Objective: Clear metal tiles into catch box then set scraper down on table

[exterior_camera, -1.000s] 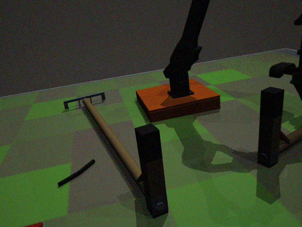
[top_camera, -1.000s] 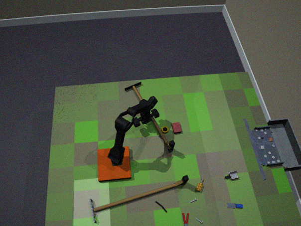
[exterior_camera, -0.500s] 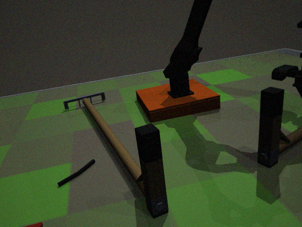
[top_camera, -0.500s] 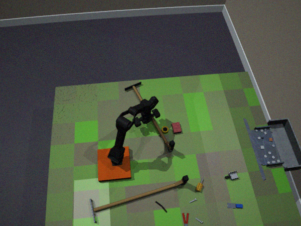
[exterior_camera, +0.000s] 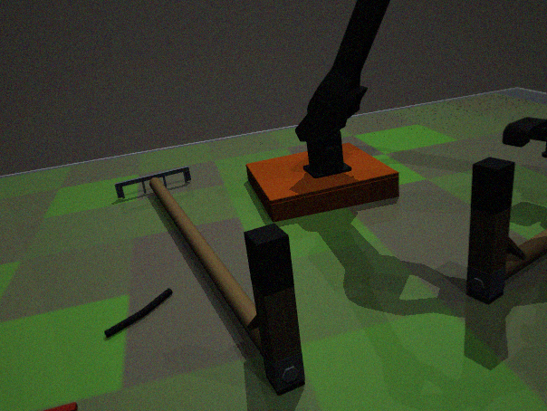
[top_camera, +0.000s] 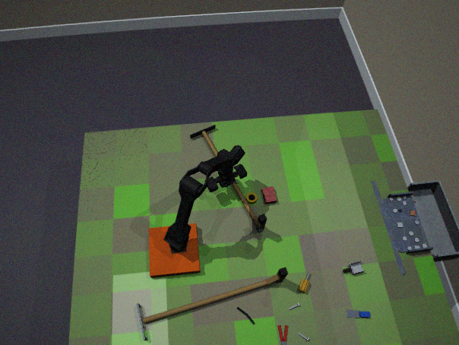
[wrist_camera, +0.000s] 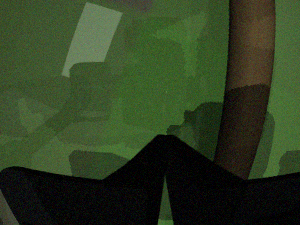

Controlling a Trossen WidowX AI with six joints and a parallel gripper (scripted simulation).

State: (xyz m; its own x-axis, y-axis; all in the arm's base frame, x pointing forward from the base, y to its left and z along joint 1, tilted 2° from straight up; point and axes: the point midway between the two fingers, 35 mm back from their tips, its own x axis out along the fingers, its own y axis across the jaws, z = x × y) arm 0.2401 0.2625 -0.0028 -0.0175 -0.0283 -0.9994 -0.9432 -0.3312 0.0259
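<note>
The long scraper lies 30 mm ahead of my gripper tip, 40 mm to the left of it and 50 mm above it. From my gripper tip the other things lie so: yellow ring 110 mm ahead, 80 mm to the right; then black strip 580 mm to the right, 10 mm below; then red block 190 mm ahead, 70 mm to the right.
</note>
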